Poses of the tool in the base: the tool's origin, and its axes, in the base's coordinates. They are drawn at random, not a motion.
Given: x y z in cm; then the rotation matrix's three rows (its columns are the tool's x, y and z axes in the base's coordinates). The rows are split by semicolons.
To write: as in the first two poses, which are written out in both.
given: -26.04, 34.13, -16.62; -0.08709, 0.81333, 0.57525; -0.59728, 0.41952, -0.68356; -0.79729, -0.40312, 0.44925
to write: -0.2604, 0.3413, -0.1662, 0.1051, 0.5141, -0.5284, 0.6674
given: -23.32, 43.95, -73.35; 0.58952, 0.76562, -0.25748; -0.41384, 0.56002, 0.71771; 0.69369, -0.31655, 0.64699
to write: -0.2332, 0.4395, -0.7335, -0.3092, -0.2844, -0.3526, 0.8361
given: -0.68, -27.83, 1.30; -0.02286, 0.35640, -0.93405; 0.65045, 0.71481, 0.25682; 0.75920, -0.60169, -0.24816
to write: -0.0068, -0.2783, 0.0130, -0.3572, -0.7046, 0.1224, 0.6008
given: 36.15, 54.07, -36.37; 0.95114, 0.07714, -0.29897; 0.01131, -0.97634, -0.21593; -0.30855, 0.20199, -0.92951
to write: 0.3615, 0.5407, -0.3637, 0.9820, 0.0225, -0.1547, 0.1064
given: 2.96, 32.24, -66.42; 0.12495, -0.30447, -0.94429; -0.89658, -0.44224, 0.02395; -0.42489, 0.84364, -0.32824
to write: 0.0296, 0.3224, -0.6642, 0.6884, -0.4362, -0.4973, 0.2977
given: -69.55, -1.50, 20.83; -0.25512, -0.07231, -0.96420; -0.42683, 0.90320, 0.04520; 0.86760, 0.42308, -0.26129
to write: -0.6955, -0.0150, 0.2083, 0.1604, -0.7778, -0.1505, 0.5888
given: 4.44, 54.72, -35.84; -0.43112, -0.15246, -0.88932; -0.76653, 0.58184, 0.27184; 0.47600, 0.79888, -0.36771
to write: 0.0444, 0.5472, -0.3584, 0.2978, -0.7715, -0.3470, 0.4424
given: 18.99, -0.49, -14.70; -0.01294, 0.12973, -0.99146; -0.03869, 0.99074, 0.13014; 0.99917, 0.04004, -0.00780
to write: 0.1899, -0.0049, -0.1470, -0.0321, -0.7091, -0.0600, 0.7018
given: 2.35, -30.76, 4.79; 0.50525, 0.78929, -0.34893; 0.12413, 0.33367, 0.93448; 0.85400, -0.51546, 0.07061
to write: 0.0235, -0.3076, 0.0479, -0.5246, -0.4353, -0.2407, 0.6909
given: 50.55, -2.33, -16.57; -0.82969, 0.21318, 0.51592; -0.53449, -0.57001, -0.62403; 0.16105, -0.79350, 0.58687
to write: 0.5055, -0.0233, -0.1657, -0.1959, 0.4101, -0.8641, 0.2163
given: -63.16, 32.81, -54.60; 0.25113, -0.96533, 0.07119; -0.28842, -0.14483, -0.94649; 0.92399, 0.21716, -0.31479
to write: -0.6316, 0.3281, -0.5460, 0.6540, -0.4793, 0.3804, 0.4448
